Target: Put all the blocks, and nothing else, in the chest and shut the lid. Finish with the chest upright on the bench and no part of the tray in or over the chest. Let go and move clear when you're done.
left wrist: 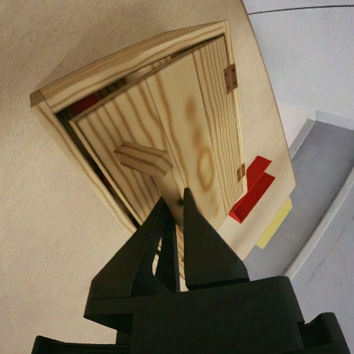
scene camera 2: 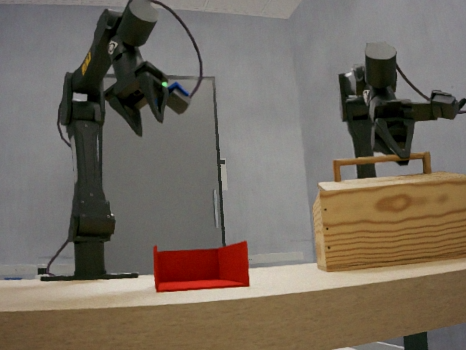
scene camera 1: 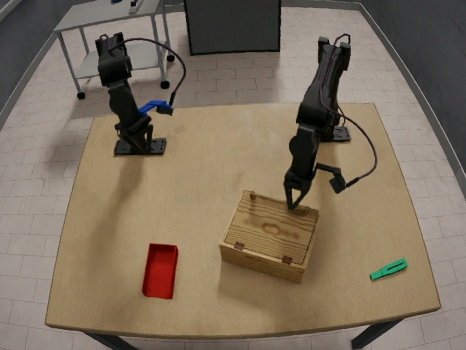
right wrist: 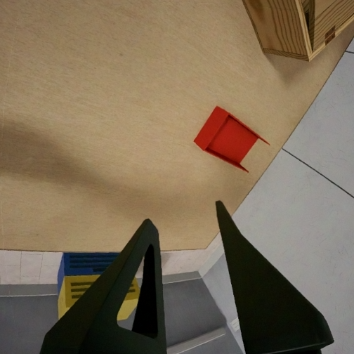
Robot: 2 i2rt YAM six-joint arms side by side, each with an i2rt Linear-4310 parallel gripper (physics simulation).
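Frame: origin at the left arm's base, x ahead, y up, z right, level; metres.
Seen in the pictures: left gripper, fingertip midpoint: [scene camera 2: 404,161] [scene camera 1: 291,209]; right gripper, fingertip midpoint: [scene camera 2: 149,128] [scene camera 1: 144,152]; left arm's base, origin of the base link: [scene camera 1: 324,135]; right arm's base, origin of the base link: [scene camera 2: 90,279].
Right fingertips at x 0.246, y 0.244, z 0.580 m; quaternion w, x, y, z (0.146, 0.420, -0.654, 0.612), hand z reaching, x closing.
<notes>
Pixels of each thing's top centre, then the offset from my right fingertips to it. Level surfaces: height alone.
- handle, middle of its top: [scene camera 2: 381,155] [scene camera 1: 279,200] dx +0.133, dy -0.075, dz -0.345 m
- red tray, middle of its top: [scene camera 2: 192,247] [scene camera 1: 158,268] dx +0.245, dy -0.204, dz -0.006 m
- green clothespin-like piece, middle of its top: [scene camera 1: 389,268] dx +0.315, dy -0.232, dz -0.672 m
- bench, its level: dy -0.244 m
The wooden chest [scene camera 1: 262,267] [scene camera 2: 395,225] [left wrist: 125,65] [right wrist: 280,30] stands upright. Its lid [scene camera 1: 272,227] [left wrist: 175,100] is nearly down, with a narrow gap along the handle side and one end in the left wrist view. A red patch [left wrist: 85,103] shows in the gap; other contents are hidden. My left gripper [scene camera 1: 292,205] [scene camera 2: 404,159] [left wrist: 178,195] is shut and empty, its tips right at the handle [scene camera 2: 370,160] [left wrist: 140,156]. My right gripper [scene camera 1: 142,150] [scene camera 2: 150,128] [right wrist: 184,216] is partly open and empty, raised far from the chest. The red tray [scene camera 1: 146,272] [scene camera 2: 190,265] [left wrist: 255,192] [right wrist: 212,127] lies apart from the chest.
A green clothespin-like piece [scene camera 1: 389,269] lies on the bench [scene camera 1: 200,310] to the right of the chest in scene camera 1. A grey cart [scene camera 1: 100,16] stands behind the bench. Blue [right wrist: 90,262] and yellow [right wrist: 95,295] bins stand beyond the bench edge.
</notes>
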